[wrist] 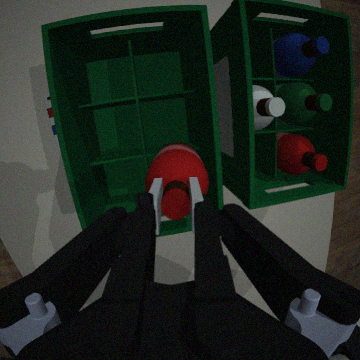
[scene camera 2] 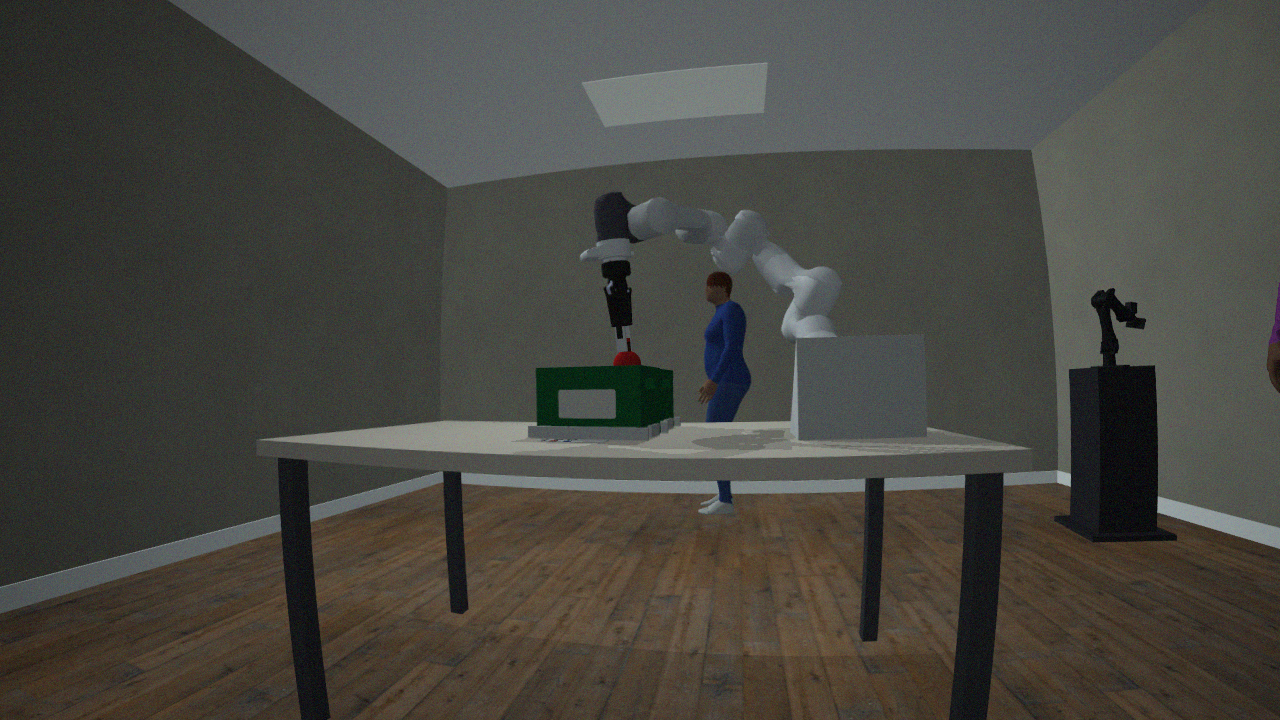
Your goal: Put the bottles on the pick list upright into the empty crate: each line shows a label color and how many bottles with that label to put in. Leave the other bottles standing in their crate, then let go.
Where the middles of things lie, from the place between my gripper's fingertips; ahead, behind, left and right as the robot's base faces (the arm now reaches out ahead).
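Counted from my hand, the green bottle [wrist: 301, 101] is 240 mm to the right, 90 mm ahead and 130 mm below. The blue bottle [wrist: 294, 53] is 130 mm below my hand as well, and it stands 170 mm ahead of my hand and 230 mm to the right of it.
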